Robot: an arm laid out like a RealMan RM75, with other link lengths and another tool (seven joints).
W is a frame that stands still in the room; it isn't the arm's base.
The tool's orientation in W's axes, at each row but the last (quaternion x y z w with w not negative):
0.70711, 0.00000, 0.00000, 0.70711
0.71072, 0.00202, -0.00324, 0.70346
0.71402, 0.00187, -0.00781, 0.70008
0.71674, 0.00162, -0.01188, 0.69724
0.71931, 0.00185, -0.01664, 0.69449
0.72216, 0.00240, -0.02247, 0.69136
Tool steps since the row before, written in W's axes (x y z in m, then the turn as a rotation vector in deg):
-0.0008, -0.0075, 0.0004, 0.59, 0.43, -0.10
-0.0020, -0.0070, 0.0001, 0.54, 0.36, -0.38
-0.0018, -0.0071, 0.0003, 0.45, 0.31, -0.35
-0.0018, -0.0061, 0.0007, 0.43, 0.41, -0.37
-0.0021, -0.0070, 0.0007, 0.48, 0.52, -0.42
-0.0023, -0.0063, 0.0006, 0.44, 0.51, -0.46
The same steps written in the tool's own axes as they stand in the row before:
-0.0008, 0.0004, 0.0075, 0.59, -0.10, -0.43
-0.0020, 0.0002, 0.0070, 0.54, -0.38, -0.36
-0.0017, 0.0004, 0.0071, 0.45, -0.35, -0.31
-0.0017, 0.0008, 0.0061, 0.43, -0.37, -0.41
-0.0020, 0.0009, 0.0070, 0.48, -0.43, -0.52
-0.0021, 0.0008, 0.0063, 0.44, -0.47, -0.50

